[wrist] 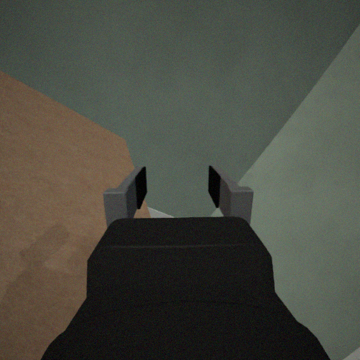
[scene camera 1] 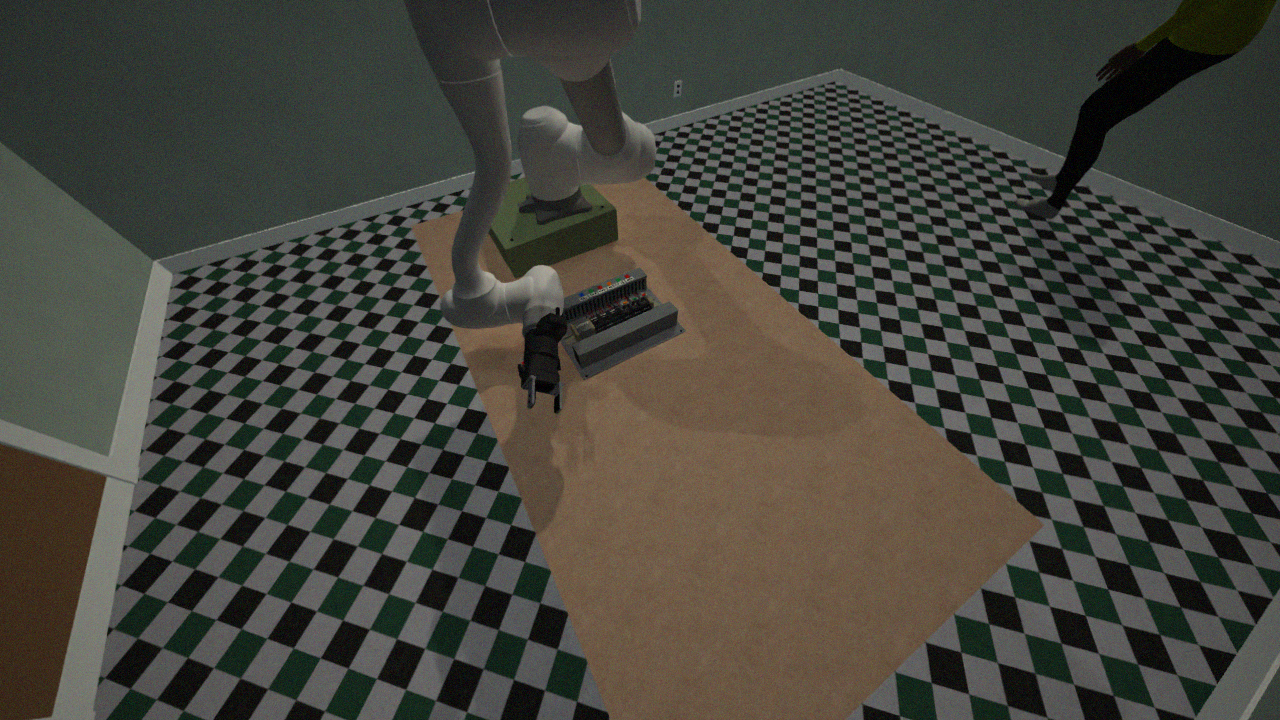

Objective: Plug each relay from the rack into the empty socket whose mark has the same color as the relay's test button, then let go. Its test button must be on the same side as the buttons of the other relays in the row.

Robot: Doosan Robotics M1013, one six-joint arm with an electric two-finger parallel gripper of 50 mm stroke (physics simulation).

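Places are measured from the arm's base along level axes (x ahead, y left, z up), in metres.
Pixels of known places: gripper, between the fingertips: [scene camera 1: 545, 408]; arm's base, origin of its link: [scene camera 1: 558, 204].
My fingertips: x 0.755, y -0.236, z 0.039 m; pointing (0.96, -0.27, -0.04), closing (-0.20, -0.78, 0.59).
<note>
Ahead of a thing's pixels: the offset from my fingertips to its middle. "pt": to the spot under its first point. Level surfaces: height alone.
My gripper [scene camera 1: 544, 404] [wrist: 177, 178] is open, with nothing between its fingers. In the scene view it hangs in front and to the left of a grey panel unit {dy +0.257, dx -0.209, dz -0.117 m} [scene camera 1: 625, 342], apart from it. A row of small dark relays {dy +0.284, dx -0.296, dz -0.103 m} [scene camera 1: 626, 310] sits in the panel unit, with a strip of small coloured marks {pt dy +0.265, dx -0.371, dz -0.086 m} [scene camera 1: 608, 286] behind it. The relays' test buttons and the empty sockets are too small to tell apart. I cannot make out a separate relay rack. The wrist view does not show the relays or the panel unit.
The tan surface {dz -0.151 m} [scene camera 1: 760, 537] [wrist: 45, 165] lies under the panel unit. A green block [scene camera 1: 565, 244] with an arm's base stands behind the unit. My white arm [scene camera 1: 487, 179] reaches down at the left of the panel unit. A person [scene camera 1: 1109, 116] is at the far right.
</note>
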